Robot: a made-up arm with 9 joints. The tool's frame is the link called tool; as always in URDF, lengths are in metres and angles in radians. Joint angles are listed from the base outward.
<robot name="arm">
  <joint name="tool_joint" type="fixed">
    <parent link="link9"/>
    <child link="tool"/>
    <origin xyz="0.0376 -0.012 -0.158" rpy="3.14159 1.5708 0"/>
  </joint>
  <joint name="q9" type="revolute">
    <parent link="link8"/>
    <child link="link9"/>
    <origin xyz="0.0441 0.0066 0.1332" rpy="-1.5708 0 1.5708"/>
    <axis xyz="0 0 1"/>
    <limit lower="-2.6" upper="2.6"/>
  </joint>
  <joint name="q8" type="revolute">
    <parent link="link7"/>
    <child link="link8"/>
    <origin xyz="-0.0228 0.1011 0.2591" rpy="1.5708 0 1.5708"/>
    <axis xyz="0 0 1"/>
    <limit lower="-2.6" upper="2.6"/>
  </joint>
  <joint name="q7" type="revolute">
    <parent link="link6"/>
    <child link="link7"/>
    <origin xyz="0.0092 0.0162 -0.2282" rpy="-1.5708 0 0"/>
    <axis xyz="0 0 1"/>
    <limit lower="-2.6" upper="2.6"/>
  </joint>
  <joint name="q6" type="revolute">
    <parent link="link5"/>
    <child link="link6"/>
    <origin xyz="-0.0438 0.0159 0.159" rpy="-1.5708 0 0"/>
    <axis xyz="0 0 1"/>
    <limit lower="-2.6" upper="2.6"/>
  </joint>
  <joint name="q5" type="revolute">
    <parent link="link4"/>
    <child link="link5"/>
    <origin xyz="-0.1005 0.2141 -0.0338" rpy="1.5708 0 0"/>
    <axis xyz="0 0 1"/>
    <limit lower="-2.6" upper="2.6"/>
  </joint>
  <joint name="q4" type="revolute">
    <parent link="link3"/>
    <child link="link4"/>
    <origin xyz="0.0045 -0.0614 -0.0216" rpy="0 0 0"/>
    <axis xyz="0 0 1"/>
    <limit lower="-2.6" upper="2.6"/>
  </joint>
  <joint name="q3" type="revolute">
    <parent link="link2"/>
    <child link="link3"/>
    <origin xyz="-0.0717 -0.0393 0.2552" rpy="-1.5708 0 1.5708"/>
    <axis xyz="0 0 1"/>
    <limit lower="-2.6" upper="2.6"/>
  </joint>
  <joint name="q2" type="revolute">
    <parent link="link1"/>
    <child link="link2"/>
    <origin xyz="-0.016 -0.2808 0.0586" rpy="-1.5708 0 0"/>
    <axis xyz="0 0 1"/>
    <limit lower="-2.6" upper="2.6"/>
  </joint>
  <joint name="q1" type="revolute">
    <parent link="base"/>
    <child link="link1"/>
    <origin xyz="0 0 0.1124" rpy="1.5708 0 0"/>
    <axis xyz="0 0 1"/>
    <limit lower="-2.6" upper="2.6"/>
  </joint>
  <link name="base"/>
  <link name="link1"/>
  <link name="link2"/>
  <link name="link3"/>
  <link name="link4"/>
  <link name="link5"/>
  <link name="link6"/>
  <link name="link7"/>
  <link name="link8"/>
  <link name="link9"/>
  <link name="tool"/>
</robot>
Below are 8 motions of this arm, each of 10 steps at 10 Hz.
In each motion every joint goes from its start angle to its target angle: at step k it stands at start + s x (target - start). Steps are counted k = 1, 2, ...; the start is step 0. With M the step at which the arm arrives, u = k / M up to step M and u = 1 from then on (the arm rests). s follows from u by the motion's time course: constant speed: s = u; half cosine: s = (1 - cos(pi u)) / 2; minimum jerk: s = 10 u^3 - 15 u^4 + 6 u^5.
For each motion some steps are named. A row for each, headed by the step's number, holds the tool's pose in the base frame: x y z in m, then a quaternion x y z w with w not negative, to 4 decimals.
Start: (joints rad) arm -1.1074 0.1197 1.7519 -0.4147 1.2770 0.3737 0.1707 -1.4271 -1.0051
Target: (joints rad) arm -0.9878 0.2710 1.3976 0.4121 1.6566 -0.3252 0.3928 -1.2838 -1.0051
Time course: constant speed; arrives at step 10
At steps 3, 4, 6, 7, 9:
3: -0.3072 -0.1608 -0.0529 0.4950 0.5254 0.5744 0.3858
4: -0.3088 -0.1704 -0.0435 0.4762 0.5499 0.5576 0.4000
6: -0.3095 -0.1924 -0.0253 0.4294 0.5974 0.5227 0.4306
7: -0.3086 -0.2047 -0.0163 0.4015 0.6200 0.5047 0.4469
9: -0.3042 -0.2312 0.0016 0.3370 0.6612 0.4671 0.4807

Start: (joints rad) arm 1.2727 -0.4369 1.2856 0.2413 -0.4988 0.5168 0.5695 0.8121 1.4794
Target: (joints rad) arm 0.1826 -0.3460 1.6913 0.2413 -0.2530 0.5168 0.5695 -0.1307 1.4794
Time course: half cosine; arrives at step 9
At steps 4, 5, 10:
4: -0.3033 -0.4129 0.6358 0.5496 -0.3523 0.7452 0.1360
5: -0.1431 -0.3585 0.7126 0.6616 -0.2722 0.6514 0.2529
10: 0.2619 -0.2346 0.6650 0.8268 -0.0089 0.3418 0.4467

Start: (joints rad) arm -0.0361 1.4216 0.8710 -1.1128 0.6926 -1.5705 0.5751 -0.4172 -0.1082
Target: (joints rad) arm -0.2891 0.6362 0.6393 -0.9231 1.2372 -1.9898 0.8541 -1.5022 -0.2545
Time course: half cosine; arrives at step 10
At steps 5, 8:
5: -0.2339 0.2866 0.1785 0.4798 0.5825 0.1621 0.6358
8: -0.1256 0.2487 0.2035 0.5158 0.4836 -0.0028 0.7071

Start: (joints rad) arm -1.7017 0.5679 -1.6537 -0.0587 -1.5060 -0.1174 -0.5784 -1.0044 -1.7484
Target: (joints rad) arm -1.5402 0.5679 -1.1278 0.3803 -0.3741 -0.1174 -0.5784 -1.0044 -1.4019
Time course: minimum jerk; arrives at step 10
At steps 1, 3, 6, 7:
1: -0.4028 0.1175 0.0412 0.3148 -0.0304 -0.9000 0.3000
3: -0.3817 0.0974 -0.0408 0.4165 -0.0431 -0.8497 0.3205
6: -0.2011 0.0826 -0.1956 0.7201 -0.0281 -0.6007 0.3460
7: -0.1417 0.0969 -0.1960 0.7913 -0.0075 -0.5082 0.3401

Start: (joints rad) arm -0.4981 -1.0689 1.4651 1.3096 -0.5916 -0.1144 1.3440 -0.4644 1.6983
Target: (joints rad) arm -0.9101 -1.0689 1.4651 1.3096 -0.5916 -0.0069 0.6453 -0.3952 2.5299
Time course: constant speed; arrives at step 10
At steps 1, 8, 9, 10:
1: 0.5705 0.0202 0.2619 0.6131 0.4216 0.1482 0.6515
8: 0.6020 -0.1014 0.0254 0.4347 0.4349 -0.0343 0.7879
9: 0.5950 -0.1209 -0.0052 0.3967 0.4453 -0.0583 0.8006
10: 0.5854 -0.1406 -0.0341 0.3561 0.4576 -0.0811 0.8107

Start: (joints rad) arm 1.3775 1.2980 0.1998 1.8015 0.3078 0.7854 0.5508 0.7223 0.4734
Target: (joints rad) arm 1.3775 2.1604 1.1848 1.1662 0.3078 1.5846 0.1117 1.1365 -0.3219
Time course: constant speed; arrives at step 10
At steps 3, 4, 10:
3: -0.4775 0.4714 0.2930 0.3377 0.6735 0.5794 0.3110
4: -0.5005 0.4733 0.2061 0.2947 0.7007 0.5577 0.3334
10: -0.5437 0.2273 -0.2803 -0.0380 0.8272 0.3646 0.4257

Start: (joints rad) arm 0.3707 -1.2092 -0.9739 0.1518 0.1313 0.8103 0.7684 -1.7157 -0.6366
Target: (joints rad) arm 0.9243 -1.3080 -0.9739 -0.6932 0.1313 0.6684 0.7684 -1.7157 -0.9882
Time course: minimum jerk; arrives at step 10
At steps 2, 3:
2: 0.1178 -0.4287 -0.0140 -0.3747 -0.7180 -0.4483 0.3782
3: 0.1345 -0.4229 0.0024 -0.3230 -0.7470 -0.4741 0.3360

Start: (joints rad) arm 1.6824 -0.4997 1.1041 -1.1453 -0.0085 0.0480 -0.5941 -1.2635 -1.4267
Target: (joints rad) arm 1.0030 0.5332 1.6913 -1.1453 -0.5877 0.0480 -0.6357 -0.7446 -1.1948
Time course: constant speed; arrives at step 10
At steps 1, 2, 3, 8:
1: 0.1474 -0.0883 0.3794 0.0797 -0.7111 0.6803 0.1585
2: 0.1760 -0.0837 0.3810 0.0966 -0.6933 0.6755 0.2315
3: 0.2040 -0.0789 0.3808 0.1072 -0.6719 0.6682 0.3008
8: 0.3249 -0.0385 0.3657 0.0802 -0.5356 0.6209 0.5667

